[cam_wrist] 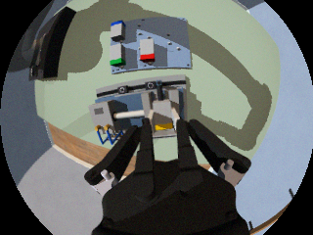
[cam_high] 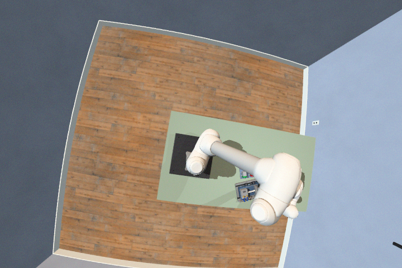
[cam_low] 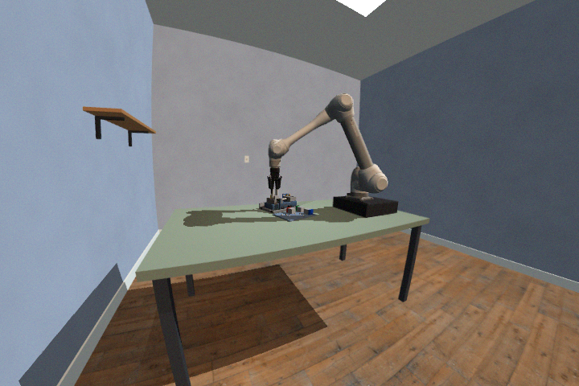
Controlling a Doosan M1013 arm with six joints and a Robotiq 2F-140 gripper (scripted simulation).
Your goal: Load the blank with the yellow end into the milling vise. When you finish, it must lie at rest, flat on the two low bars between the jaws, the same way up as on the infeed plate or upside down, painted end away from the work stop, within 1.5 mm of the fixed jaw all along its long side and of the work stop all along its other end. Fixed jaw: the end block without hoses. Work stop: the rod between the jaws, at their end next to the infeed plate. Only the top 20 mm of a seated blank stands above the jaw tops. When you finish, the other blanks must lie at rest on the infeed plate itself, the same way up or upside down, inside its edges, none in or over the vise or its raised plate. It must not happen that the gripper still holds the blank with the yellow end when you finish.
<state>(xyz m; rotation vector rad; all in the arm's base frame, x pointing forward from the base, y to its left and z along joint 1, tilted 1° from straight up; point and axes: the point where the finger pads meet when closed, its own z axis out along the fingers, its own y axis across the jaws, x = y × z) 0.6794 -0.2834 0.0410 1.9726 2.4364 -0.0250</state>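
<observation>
Right now my hand is 3 cm above the blank with yellow end. From my hand the other things lie so: red-ended blank 6 cm behind, 16 cm to the left, 11 cm below; then green-ended blank 15 cm behind, 15 cm to the left, 11 cm below; then blue infeed plate 6 cm behind, 21 cm to the left, 13 cm below.
</observation>
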